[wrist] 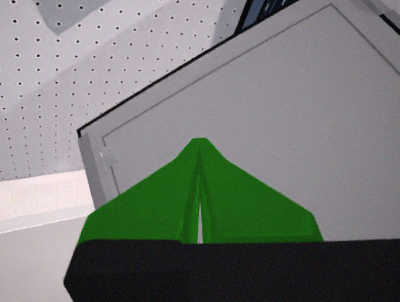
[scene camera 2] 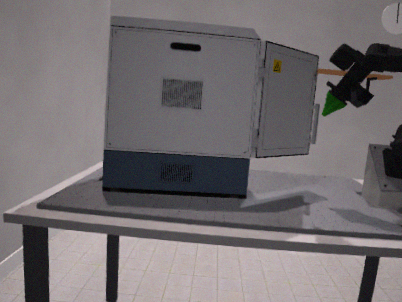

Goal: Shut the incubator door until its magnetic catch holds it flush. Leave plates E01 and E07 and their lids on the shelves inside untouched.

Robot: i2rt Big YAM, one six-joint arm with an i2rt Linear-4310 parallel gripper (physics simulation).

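Observation:
The incubator stands on the table with a side panel facing scene camera 2. Its door is open, swung out from the cabinet's right edge in that view. A handle bar stands at the door's free edge. My gripper is shut and empty, its green fingertips together. In the scene view it is just right of the door's free edge, above the handle's level; in the wrist view the tips lie over the door's panel. Whether they touch the door cannot be told. Plates E01 and E07 and their lids do not show.
The incubator's dark blue lower front with a display shows beyond the door in the wrist view. The arm's base plinth stands at the right on the table. An orange bar shows behind the wrist of the arm.

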